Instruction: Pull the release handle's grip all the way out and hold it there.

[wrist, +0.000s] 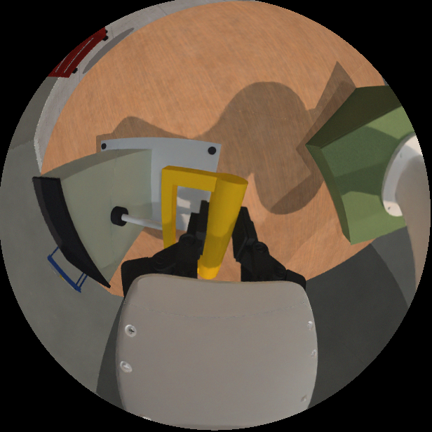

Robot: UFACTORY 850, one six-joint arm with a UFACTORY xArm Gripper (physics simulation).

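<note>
The release handle's yellow grip [226,220] is a thick bar joined by a yellow frame [169,210] on its left. A pale rod [142,221] runs from a black collar [119,216] on the housing to the frame. The housing [105,195] is grey-green with a black face at its left, and stands on a light grey base plate [182,150]. My gripper [220,215] is shut on the grip's bar, one finger inside the frame's opening and the other on the right side of the bar. The lower part of the frame is hidden behind the left finger.
A green angular block or bin [345,165] stands on the wooden table [200,65] at the right, beside a pale robot arm part [407,175]. A red object [80,54] is at the far upper left. A blue frame [65,275] shows beyond the housing at the lower left.
</note>
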